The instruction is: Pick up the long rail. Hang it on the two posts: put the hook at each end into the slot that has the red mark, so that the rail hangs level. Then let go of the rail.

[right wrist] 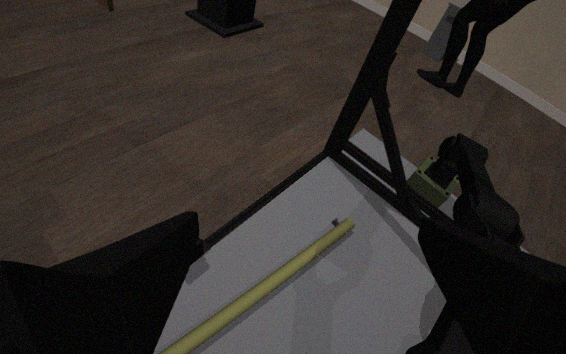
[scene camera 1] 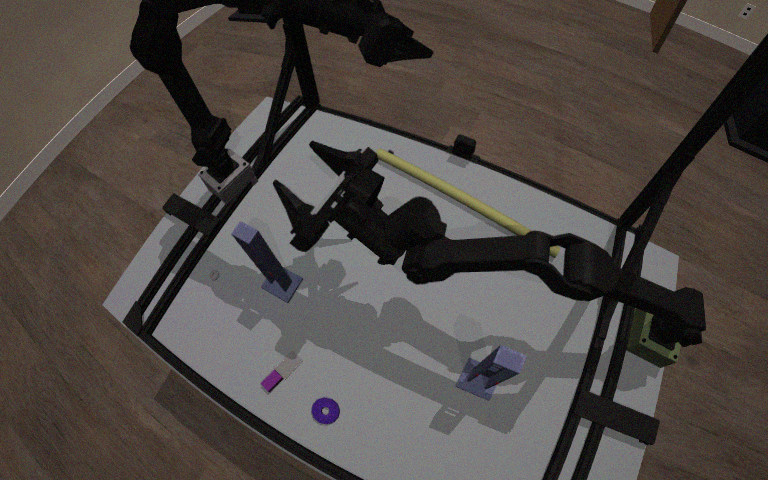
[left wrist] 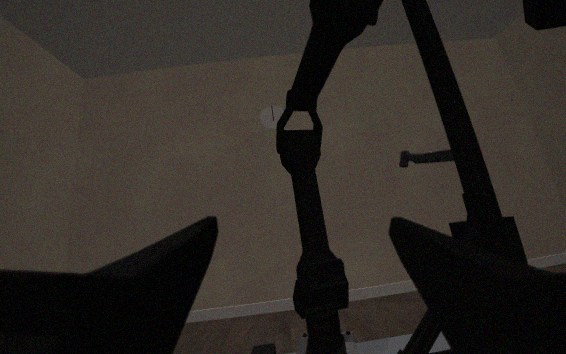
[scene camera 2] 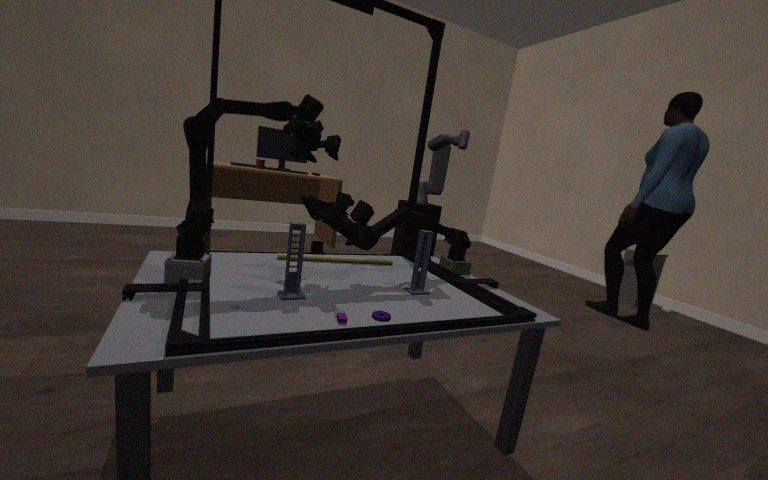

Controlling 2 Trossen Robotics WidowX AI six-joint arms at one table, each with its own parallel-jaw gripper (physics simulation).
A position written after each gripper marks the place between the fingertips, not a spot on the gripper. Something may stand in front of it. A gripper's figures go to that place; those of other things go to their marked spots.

Labels:
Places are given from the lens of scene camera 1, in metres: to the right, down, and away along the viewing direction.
left gripper [scene camera 1: 292, 161]: -0.14, -0.12, 0.54
right gripper [scene camera 1: 421, 43]: 0.05, -0.28, 0.48
long yellow rail [scene camera 1: 388, 157]: 0.01, -0.19, 0.86

